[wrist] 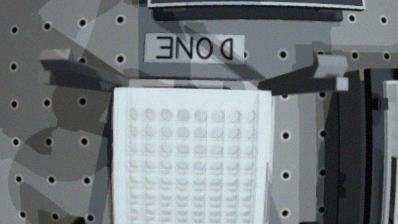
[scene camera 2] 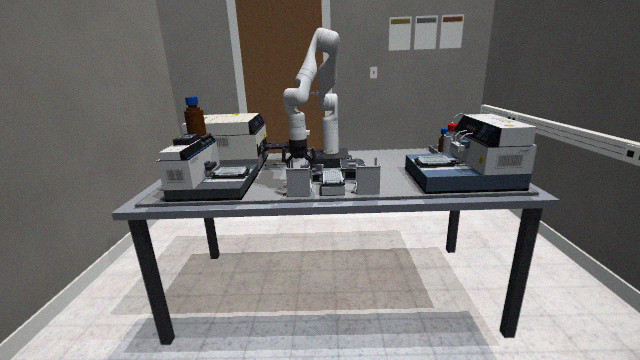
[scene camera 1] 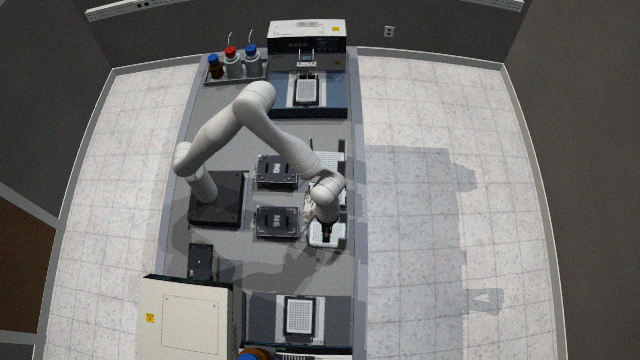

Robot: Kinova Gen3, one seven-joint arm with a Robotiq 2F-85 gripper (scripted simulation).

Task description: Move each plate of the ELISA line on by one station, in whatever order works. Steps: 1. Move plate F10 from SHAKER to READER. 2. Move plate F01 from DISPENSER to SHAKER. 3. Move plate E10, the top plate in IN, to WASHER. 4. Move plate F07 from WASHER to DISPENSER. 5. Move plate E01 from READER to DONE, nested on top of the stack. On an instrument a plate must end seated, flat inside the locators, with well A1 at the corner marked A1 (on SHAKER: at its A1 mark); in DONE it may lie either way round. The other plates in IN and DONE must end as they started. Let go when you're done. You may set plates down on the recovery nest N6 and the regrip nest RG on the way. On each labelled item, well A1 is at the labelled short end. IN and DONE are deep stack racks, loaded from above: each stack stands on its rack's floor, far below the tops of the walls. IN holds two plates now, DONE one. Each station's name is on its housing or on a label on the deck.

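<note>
Through scene camera 1, I see a dark pull-out tray (scene camera 1: 197,252).
</note>
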